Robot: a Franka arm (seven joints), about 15 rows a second.
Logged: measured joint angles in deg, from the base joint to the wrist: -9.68, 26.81, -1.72, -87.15, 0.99, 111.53, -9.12; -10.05, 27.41, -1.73, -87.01, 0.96, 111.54, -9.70; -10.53, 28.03, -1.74, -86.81, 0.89, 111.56, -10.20; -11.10, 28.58, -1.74, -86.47, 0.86, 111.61, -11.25; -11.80, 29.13, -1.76, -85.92, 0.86, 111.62, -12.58; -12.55, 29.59, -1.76, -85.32, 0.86, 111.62, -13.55; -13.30, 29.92, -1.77, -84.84, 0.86, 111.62, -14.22; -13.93, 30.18, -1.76, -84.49, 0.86, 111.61, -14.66; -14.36, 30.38, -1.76, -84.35, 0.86, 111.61, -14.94; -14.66, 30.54, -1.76, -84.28, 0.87, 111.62, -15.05; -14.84, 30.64, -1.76, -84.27, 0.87, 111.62, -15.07; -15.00, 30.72, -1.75, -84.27, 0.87, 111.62, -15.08; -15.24, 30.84, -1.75, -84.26, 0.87, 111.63, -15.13; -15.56, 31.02, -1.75, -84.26, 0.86, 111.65, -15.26; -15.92, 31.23, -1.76, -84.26, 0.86, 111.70, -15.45; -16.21, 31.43, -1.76, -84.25, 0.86, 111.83, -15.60; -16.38, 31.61, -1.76, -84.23, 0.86, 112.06, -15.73; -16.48, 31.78, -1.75, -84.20, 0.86, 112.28, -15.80
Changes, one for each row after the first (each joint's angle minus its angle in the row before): -0.37, 0.60, -0.01, 0.14, -0.03, 0.01, -0.58; -0.48, 0.62, -0.01, 0.20, -0.07, 0.02, -0.50; -0.57, 0.55, 0.00, 0.34, -0.03, 0.05, -1.05; -0.70, 0.55, -0.02, 0.55, 0.00, 0.01, -1.33; -0.75, 0.46, 0.00, 0.60, 0.00, 0.00, -0.97; -0.75, 0.33, -0.01, 0.48, 0.00, 0.00, -0.67; -0.63, 0.26, 0.01, 0.35, 0.00, -0.01, -0.44; -0.43, 0.20, 0.00, 0.14, 0.00, 0.00, -0.28; -0.30, 0.16, 0.00, 0.07, 0.01, 0.01, -0.11; -0.18, 0.10, 0.00, 0.01, 0.00, 0.00, -0.02; -0.16, 0.08, 0.01, 0.00, 0.00, 0.00, -0.01; -0.24, 0.12, 0.00, 0.01, 0.00, 0.01, -0.05; -0.32, 0.18, 0.00, 0.00, -0.01, 0.02, -0.13; -0.36, 0.21, -0.01, 0.00, 0.00, 0.05, -0.19; -0.29, 0.20, 0.00, 0.01, 0.00, 0.13, -0.15; -0.17, 0.18, 0.00, 0.02, 0.00, 0.23, -0.13; -0.10, 0.17, 0.01, 0.03, 0.00, 0.22, -0.07
